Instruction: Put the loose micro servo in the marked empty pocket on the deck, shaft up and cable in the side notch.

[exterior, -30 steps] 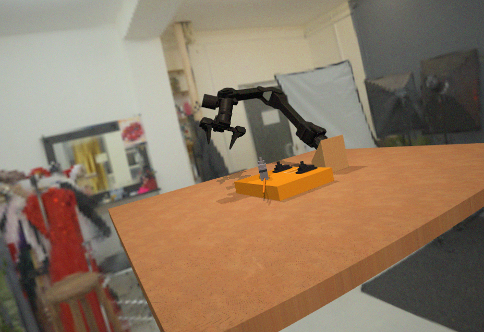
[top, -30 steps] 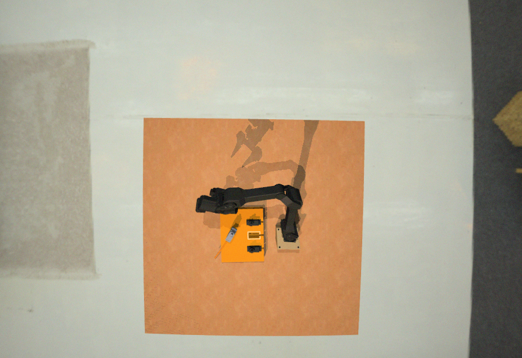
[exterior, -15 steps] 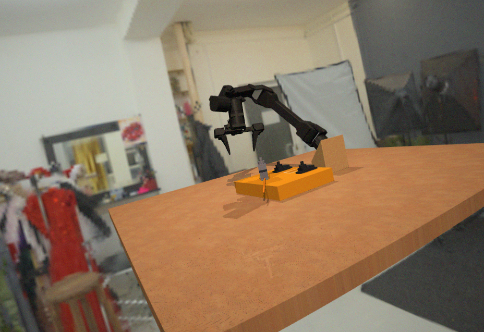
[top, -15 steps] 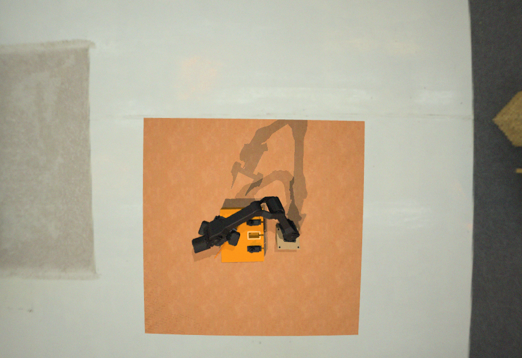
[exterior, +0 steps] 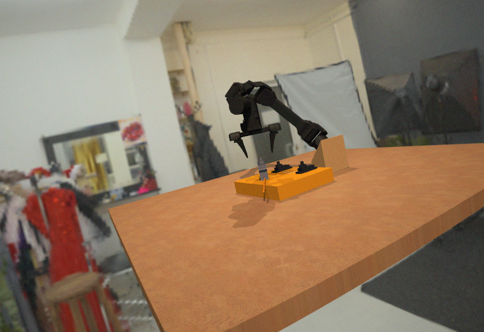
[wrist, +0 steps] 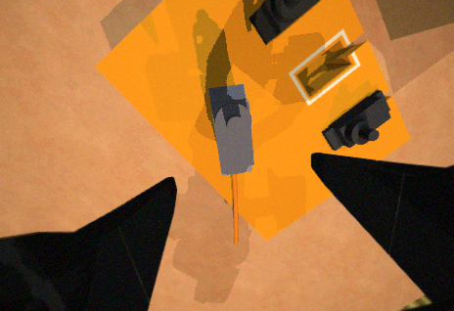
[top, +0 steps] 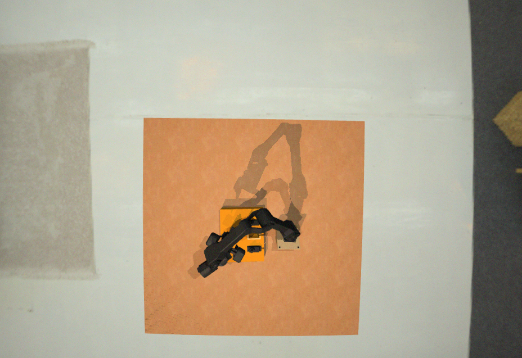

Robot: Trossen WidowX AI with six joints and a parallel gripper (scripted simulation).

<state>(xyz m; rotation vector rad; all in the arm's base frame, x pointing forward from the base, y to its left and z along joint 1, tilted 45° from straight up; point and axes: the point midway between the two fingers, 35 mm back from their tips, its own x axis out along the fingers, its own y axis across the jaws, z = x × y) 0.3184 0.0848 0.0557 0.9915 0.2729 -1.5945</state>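
Now: gripper tip 20 mm past the orange deck, 10 mm to the right of it and 110 mm above it.
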